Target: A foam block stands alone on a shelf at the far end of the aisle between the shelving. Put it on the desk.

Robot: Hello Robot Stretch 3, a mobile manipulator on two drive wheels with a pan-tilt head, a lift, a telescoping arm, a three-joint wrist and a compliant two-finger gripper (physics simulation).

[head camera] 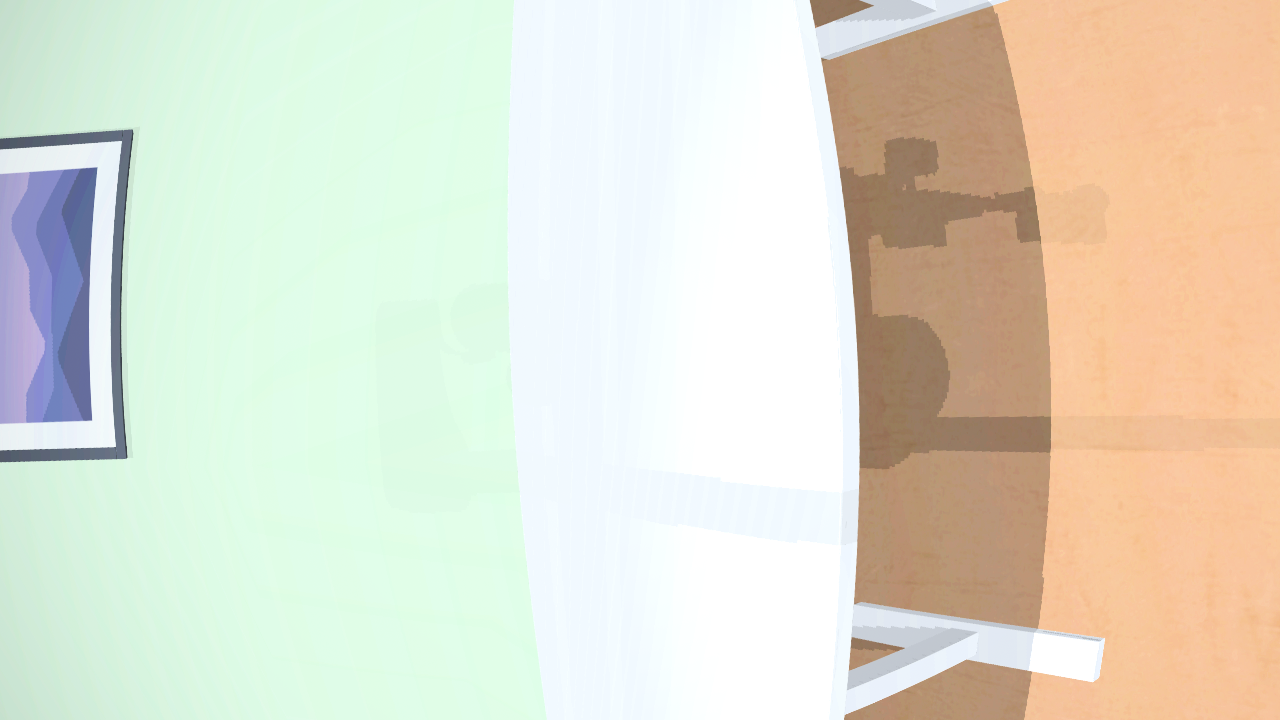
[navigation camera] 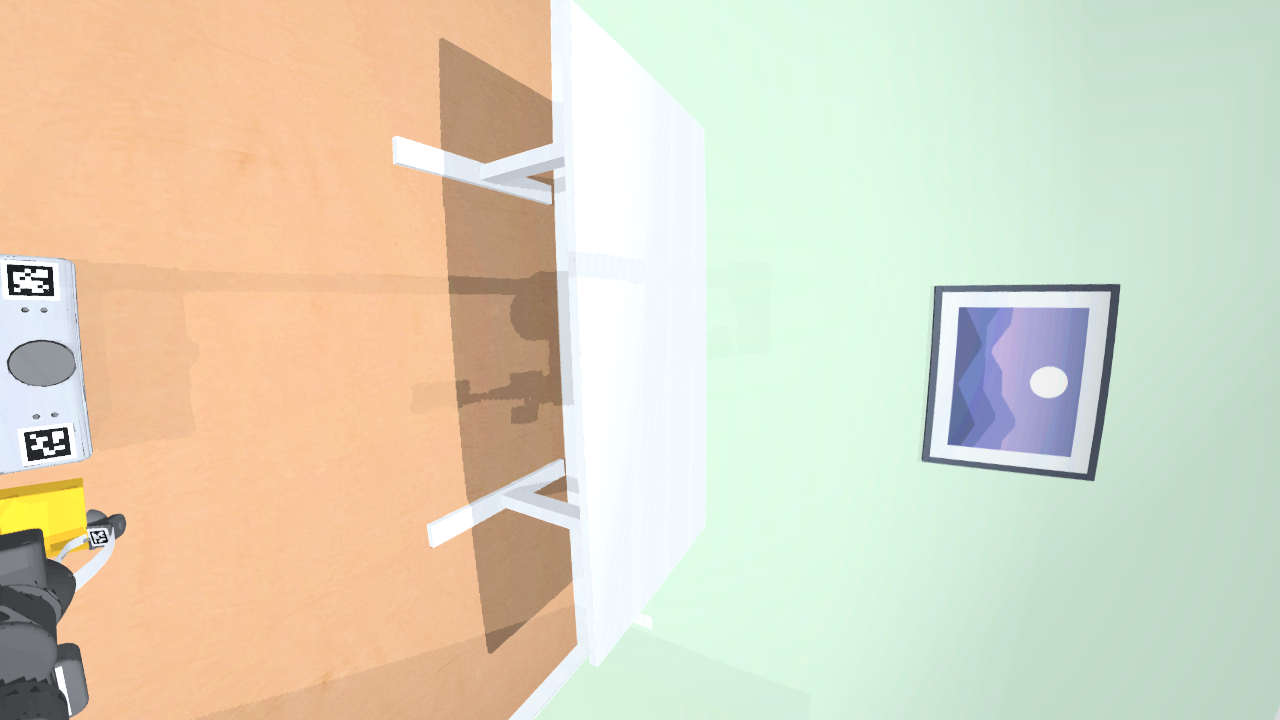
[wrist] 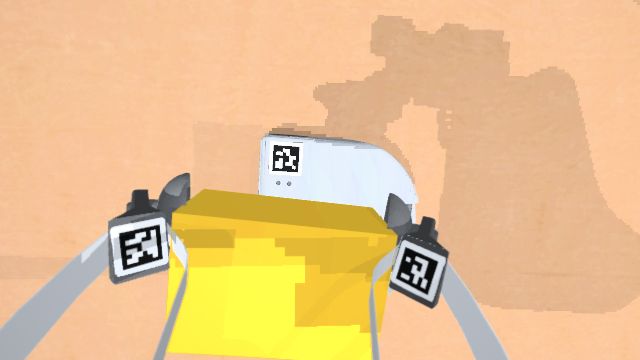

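Where they show: gripper, fingertip midpoint: [wrist: 289, 210]; robot's base, origin of the base link: [navigation camera: 41, 358].
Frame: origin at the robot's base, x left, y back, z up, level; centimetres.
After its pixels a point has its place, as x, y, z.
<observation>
The foam block [navigation camera: 40, 514] @[-11.1, 0.4, 64.1] [wrist: 260, 280] @[-12.7, 1.3, 64.1] is a yellow box. My gripper [wrist: 289, 210] @[-14.5, 2.2, 59.5] is shut on it, with one dark fingertip at each side of the block in the wrist view. In the navigation camera view the block and the gripper show at the lower left edge, beside the robot's base and over the floor, apart from the desk. The block does not show in the head camera view. The desk [head camera: 680, 313] @[-0.7, -96.7, 72.0] [navigation camera: 631, 358] @[-2.6, -91.1, 72.0] has a white top and white legs and stands along the green wall. The block's underside is hidden.
The robot's white base [navigation camera: 40, 394] @[-5.0, 0.3, 16.0] [wrist: 340, 170] @[-11.6, 10.4, 16.0], with square markers, is close to the block. The desk's legs [head camera: 1029, 646] [navigation camera: 465, 514] reach out over the orange floor [head camera: 1163, 358] @[5.8, -62.9, 0.0] [navigation camera: 268, 358] @[-2.3, -36.6, 0.0]. A framed picture [head camera: 67, 295] @[-7.9, -147.1, 155.7] [navigation camera: 1020, 380] @[-8.2, -147.1, 168.2] hangs on the wall above the desk. Shadows lie on the floor.
</observation>
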